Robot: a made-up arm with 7 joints. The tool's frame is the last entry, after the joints. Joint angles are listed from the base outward. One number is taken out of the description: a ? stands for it. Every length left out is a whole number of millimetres.
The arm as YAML. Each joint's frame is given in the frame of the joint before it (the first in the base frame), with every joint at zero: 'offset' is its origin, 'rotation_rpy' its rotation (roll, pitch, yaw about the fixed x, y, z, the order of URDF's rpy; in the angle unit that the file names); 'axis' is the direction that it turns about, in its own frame. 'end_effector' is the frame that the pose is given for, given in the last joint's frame.
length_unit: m
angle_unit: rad
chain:
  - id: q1
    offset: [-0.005, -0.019, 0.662]
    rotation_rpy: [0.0, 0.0, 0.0]
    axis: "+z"
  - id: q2
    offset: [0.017, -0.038, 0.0]
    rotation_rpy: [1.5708, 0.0, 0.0]
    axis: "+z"
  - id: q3
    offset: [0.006, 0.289, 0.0]
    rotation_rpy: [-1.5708, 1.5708, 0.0]
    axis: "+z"
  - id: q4
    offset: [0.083, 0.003, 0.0]
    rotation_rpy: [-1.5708, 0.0, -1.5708]
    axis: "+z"
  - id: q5
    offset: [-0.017, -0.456, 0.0]
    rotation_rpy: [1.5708, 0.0, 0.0]
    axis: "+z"
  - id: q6
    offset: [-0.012, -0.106, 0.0]
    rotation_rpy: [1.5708, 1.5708, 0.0]
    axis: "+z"
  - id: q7
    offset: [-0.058, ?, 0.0]
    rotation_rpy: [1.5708, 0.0, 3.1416]
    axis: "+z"
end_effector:
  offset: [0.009, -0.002, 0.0]
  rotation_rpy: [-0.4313, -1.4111, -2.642]
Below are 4 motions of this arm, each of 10 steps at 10 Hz.
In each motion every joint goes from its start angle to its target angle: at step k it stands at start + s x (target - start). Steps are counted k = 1, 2, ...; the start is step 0. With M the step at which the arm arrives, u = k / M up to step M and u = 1 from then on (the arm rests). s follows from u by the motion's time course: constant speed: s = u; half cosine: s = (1 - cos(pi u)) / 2; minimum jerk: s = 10 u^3 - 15 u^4 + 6 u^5.
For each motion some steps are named. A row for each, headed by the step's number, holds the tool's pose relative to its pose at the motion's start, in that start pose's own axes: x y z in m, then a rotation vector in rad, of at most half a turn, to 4 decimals.
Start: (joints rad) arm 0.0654 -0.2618 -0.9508 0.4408 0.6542 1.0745 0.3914
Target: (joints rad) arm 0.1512 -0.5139 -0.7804 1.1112 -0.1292 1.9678 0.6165
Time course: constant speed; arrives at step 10
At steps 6, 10:
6: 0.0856 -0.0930 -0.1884 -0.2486 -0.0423 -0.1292
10: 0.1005 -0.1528 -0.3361 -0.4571 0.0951 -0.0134

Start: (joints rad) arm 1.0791 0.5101 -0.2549 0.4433 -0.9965 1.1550 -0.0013
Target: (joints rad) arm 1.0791 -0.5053 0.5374 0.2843 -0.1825 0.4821 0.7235
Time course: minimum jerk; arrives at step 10
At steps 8, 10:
8: 0.1751 0.5699 -0.3145 1.0665 1.6452 1.1074
10: 0.1658 0.6069 -0.3479 1.1017 1.7997 1.1225

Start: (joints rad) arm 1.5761 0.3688 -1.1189 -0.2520 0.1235 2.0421 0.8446
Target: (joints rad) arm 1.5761 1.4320 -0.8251 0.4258 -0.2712 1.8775 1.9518
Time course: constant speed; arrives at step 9
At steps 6, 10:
6: -0.1143 -0.0936 0.3916 0.4084 -0.4762 -0.2599
10: -0.2312 -0.0771 0.5415 0.6875 -0.7869 -0.2277

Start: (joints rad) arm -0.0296 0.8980 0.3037 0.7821 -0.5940 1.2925 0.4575
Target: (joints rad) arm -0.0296 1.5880 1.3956 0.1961 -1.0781 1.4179 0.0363
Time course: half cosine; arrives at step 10
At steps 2, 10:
2: -0.0659 0.0305 0.0482 -0.0483 -0.1329 0.0780
10: -0.7691 0.0050 0.1037 -0.1992 -1.4179 0.4535

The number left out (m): -0.043
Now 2 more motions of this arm.
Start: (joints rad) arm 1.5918 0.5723 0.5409 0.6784 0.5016 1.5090 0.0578
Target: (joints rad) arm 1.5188 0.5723 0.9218 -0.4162 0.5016 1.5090 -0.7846
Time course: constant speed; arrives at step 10
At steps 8, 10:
8: -0.1962 0.1778 0.2008 -0.5094 -0.7664 0.2764
10: -0.2748 0.1813 0.2322 -0.5758 -0.9977 0.2343

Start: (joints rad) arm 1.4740 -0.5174 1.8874 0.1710 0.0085 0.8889 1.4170
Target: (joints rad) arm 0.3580 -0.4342 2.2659 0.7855 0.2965 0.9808 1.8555
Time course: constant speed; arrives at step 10
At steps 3, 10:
3: -0.0092 0.0047 -0.0668 0.0271 -0.0450 -0.0132
10: -0.0075 -0.0676 -0.1590 0.1258 -0.2912 -0.0350

